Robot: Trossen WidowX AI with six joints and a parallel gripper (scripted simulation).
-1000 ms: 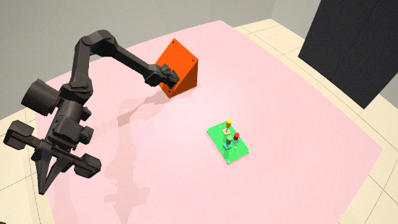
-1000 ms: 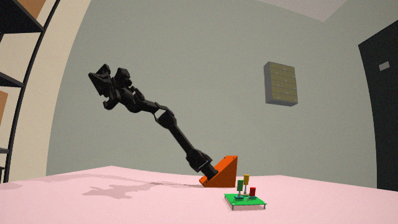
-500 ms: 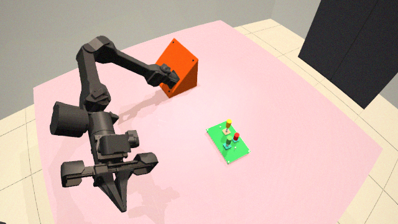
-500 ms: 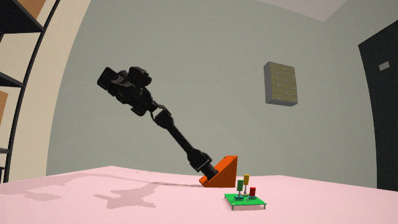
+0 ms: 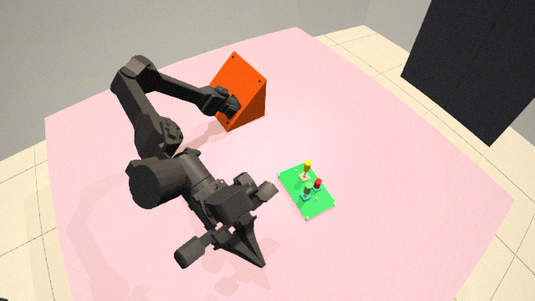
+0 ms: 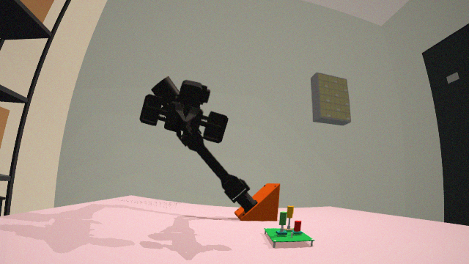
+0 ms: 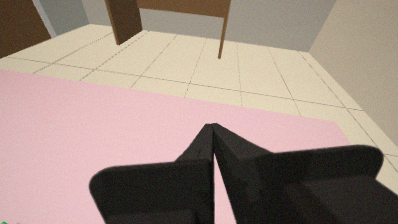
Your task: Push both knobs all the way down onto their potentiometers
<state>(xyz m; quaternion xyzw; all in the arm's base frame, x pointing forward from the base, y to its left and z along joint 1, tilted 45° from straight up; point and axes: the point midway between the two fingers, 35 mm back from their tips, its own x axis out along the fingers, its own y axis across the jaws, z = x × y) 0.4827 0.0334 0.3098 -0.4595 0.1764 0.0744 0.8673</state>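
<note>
Right now my gripper tip is 210 mm past the yellow knob, 260 mm to the right of it and 170 mm above it. From my gripper tip the other things lie so: green knob (160 mm behind, 230 mm to the left, 180 mm below).
</note>
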